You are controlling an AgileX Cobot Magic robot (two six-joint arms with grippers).
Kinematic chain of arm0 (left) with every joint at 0, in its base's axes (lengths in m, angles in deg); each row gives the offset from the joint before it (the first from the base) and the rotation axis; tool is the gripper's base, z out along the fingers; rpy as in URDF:
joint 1: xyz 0 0 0.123 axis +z
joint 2: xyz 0 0 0 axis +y
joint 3: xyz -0.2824 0 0.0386 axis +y
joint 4: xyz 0.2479 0 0.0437 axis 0.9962 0 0.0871
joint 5: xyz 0 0 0 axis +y
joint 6: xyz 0.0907 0 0.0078 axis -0.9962 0 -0.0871
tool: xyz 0 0 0 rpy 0 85 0
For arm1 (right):
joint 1: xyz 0 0 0.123 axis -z
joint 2: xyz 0 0 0 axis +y
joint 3: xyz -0.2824 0 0.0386 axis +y
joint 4: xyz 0.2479 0 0.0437 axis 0.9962 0 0.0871
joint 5: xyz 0 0 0 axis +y
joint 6: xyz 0.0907 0 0.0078 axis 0.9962 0 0.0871
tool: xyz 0 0 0 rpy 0 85 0
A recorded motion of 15 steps. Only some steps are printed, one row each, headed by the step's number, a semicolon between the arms.
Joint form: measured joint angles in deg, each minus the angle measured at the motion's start. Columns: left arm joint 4, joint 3, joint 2, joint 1, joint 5, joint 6; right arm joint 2, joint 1, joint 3, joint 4, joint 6, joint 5.
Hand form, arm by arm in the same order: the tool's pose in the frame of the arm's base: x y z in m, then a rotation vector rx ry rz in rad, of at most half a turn. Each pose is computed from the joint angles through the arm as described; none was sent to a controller.
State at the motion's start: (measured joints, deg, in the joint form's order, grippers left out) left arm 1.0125 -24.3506 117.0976 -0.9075 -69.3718 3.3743; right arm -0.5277 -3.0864 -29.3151 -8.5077 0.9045 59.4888
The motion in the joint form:
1: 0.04 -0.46 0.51 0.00 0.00 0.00; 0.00 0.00 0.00 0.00 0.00 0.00
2: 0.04 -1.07 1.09 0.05 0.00 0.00; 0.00 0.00 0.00 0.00 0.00 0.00
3: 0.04 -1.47 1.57 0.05 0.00 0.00; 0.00 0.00 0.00 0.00 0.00 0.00
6: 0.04 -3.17 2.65 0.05 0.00 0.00; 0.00 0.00 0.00 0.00 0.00 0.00
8: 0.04 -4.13 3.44 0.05 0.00 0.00; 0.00 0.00 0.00 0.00 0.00 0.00
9: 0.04 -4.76 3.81 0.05 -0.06 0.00; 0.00 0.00 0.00 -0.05 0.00 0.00
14: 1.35 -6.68 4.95 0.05 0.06 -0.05; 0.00 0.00 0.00 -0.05 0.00 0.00
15: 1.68 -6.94 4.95 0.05 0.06 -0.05; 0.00 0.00 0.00 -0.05 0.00 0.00
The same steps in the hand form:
1: 0.2829 -0.0060 0.0767 -0.0229 1.8927 -0.0628; -0.0066 -0.0120 0.2829 -0.0313 1.9946 -0.1315
2: 0.2854 -0.0058 0.0751 -0.0237 1.8922 -0.0622; -0.0066 -0.0120 0.2829 -0.0313 1.9946 -0.1315
3: 0.2869 -0.0059 0.0735 -0.0237 1.8936 -0.0622; -0.0066 -0.0120 0.2829 -0.0313 1.9946 -0.1315
6: 0.2942 -0.0060 0.0716 -0.0235 1.8828 -0.0624; -0.0066 -0.0120 0.2829 -0.0313 1.9946 -0.1315
8: 0.2981 -0.0060 0.0695 -0.0234 1.8798 -0.0624; -0.0066 -0.0120 0.2829 -0.0313 1.9946 -0.1315
9: 0.3009 -0.0061 0.0690 -0.0233 1.8742 -0.0625; -0.0066 -0.0121 0.2829 -0.0313 1.9945 -0.1325
14: 0.3089 -0.0081 0.0669 0.0002 1.8631 -0.0764; -0.0066 -0.0121 0.2829 -0.0313 1.9945 -0.1325
15: 0.3101 -0.0086 0.0675 0.0060 1.8586 -0.0800; -0.0066 -0.0121 0.2829 -0.0313 1.9945 -0.1325

